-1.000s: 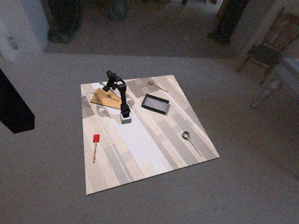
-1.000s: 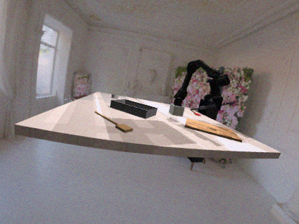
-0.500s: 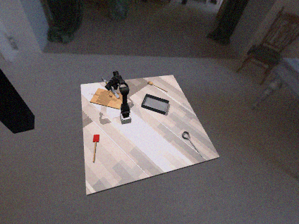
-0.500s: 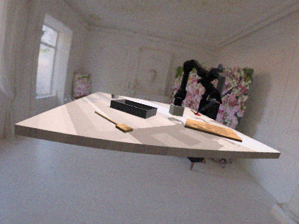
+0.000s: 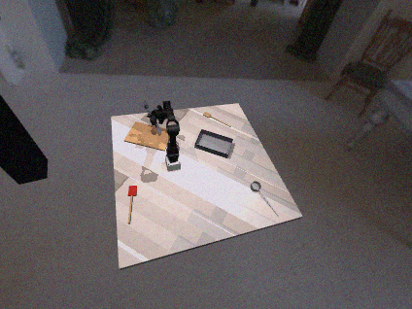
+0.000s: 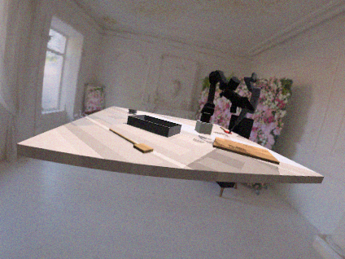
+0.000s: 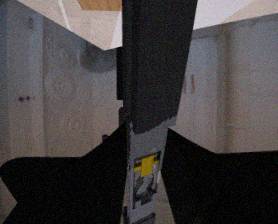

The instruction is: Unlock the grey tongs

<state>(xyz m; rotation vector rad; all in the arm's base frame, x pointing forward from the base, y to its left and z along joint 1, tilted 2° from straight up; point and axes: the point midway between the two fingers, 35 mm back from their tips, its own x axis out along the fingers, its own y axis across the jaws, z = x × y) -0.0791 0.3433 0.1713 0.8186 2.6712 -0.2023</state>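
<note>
Right now the wooden board is 240 mm below my gripper tip. Round my gripper tip: grey roasting tin: 520 mm ahead, 260 mm to the right, 220 mm below.
</note>
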